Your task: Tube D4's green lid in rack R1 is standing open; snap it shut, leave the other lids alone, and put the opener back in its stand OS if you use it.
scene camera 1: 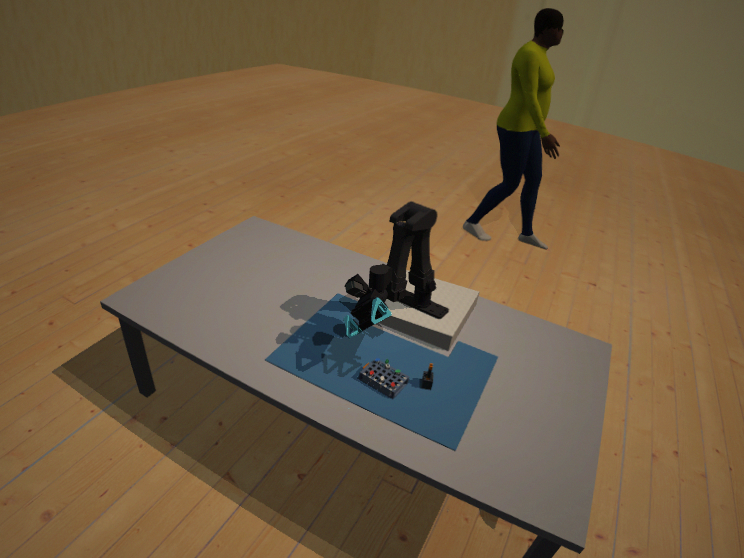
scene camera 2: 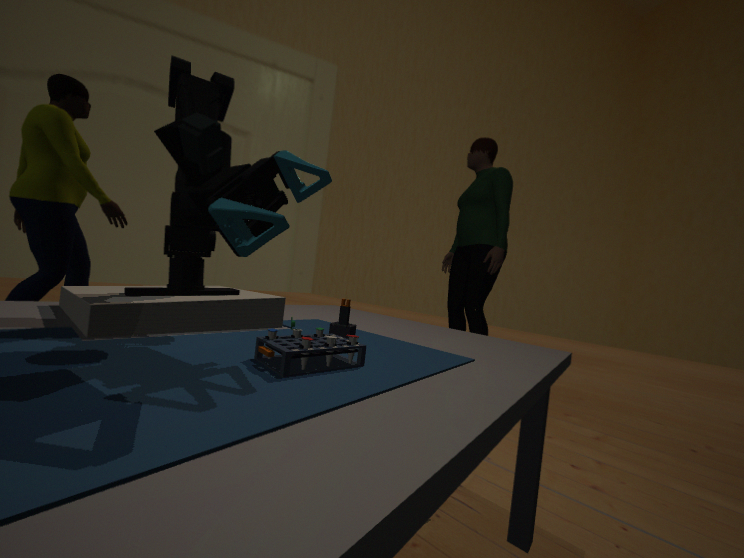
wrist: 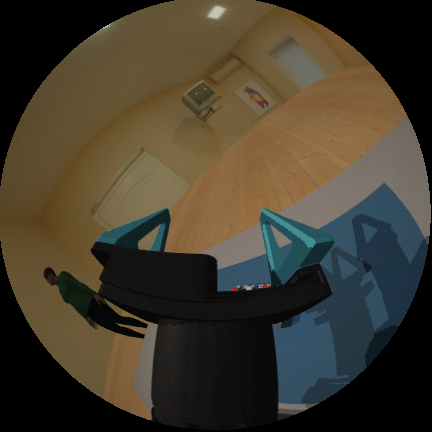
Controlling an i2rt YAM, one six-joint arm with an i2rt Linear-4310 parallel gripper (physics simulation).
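Seen in the pictures: gripper, fingertip midpoint: (scene camera 1: 360, 329) (scene camera 2: 310, 197) (wrist: 214, 212); arm's base at its link origin: (scene camera 1: 421, 305) (scene camera 2: 185, 293).
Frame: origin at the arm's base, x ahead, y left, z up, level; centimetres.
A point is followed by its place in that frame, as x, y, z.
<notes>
The dark rack R1 (scene camera 1: 394, 393) {39.8, 16.4, -3.0} (scene camera 2: 287, 364) {40.5, 4.0, -3.8} (wrist: 251, 287) {39.3, 10.5, -1.1} stands on the blue mat, holding tubes with red, white, blue and green lids. At its side toward the robot, a green lid (scene camera 1: 387, 362) {32.9, 8.4, -0.3} (scene camera 2: 292, 322) {33.0, 7.9, -0.1} stands upright above its tube; another green lid (scene camera 1: 397, 371) {33.3, 12.6, -1.1} (scene camera 2: 320, 330) {33.8, 12.3, -1.1} lies low. Position labels are too small to read. The dark opener with orange tips (scene camera 1: 430, 366) {28.5, 20.9, 3.1} (scene camera 2: 344, 313) {28.3, 20.5, 0.6} stands upright in its stand OS (scene camera 1: 426, 383) {29.9, 21.5, -2.8} (scene camera 2: 342, 328) {29.2, 19.8, -1.9}, beside the rack. My gripper (scene camera 1: 367, 324) {42.4, 3.4, 15.7} (scene camera 2: 309, 201) {42.4, 3.4, 15.7} (wrist: 214, 212) {42.4, 3.4, 15.7} is open and empty, raised above the mat, apart from the rack. In the wrist view, the gripper body hides most of the rack.
The arm's base stands on a pale block (scene camera 1: 420, 327) {11.0, 6.7, -0.3} (scene camera 2: 192, 315) {12.2, -0.8, -2.6} at the mat's edge. The blue mat (scene camera 1: 456, 414) {32.3, 34.2, -5.3} (scene camera 2: 396, 360) {39.5, 23.7, -5.3} lies on the grey table (scene camera 1: 528, 420) {19.5, 52.6, -5.5} (scene camera 2: 384, 456) {58.1, 3.4, -5.6}. An orange piece (scene camera 2: 265, 351) {36.9, 2.7, -3.1} sits at one end of the rack. Two people stand beyond the table.
</notes>
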